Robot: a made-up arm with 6 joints.
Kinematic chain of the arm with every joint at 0, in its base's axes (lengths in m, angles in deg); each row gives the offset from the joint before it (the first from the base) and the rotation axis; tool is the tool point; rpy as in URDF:
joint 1: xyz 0 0 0.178 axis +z
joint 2: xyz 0 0 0 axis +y
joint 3: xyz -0.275 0 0.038 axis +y
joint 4: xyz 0.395 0 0.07 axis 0.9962 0 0.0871
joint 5: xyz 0 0 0 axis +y
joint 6: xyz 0.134 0 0.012 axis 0.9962 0 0.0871
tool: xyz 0 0 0 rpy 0 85 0
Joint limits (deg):
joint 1: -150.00..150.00
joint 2: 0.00..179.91
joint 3: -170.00..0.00
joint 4: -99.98..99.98
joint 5: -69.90..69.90
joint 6: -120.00..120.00
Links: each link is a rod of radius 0.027 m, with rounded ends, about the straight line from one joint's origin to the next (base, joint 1, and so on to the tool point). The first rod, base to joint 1, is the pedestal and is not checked.
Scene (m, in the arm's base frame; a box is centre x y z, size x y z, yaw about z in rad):
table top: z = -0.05
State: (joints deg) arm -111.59 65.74 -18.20 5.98 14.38 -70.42
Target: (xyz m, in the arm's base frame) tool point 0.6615 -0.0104 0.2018
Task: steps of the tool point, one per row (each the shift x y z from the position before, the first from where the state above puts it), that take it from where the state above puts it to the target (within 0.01 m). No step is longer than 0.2 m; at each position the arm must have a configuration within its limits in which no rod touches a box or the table.
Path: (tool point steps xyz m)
1: 0.0663 -0.0653 0.0243
2: 0.0916 -0.0476 0.0214
3: 0.1111 -0.0212 0.0186
4: 0.1225 0.0119 0.0156
5: 0.1232 0.0489 0.0128
6: 0.1125 0.0867 0.0098
7: 0.0898 0.1209 0.0072
8: 0.0567 0.1483 0.0044

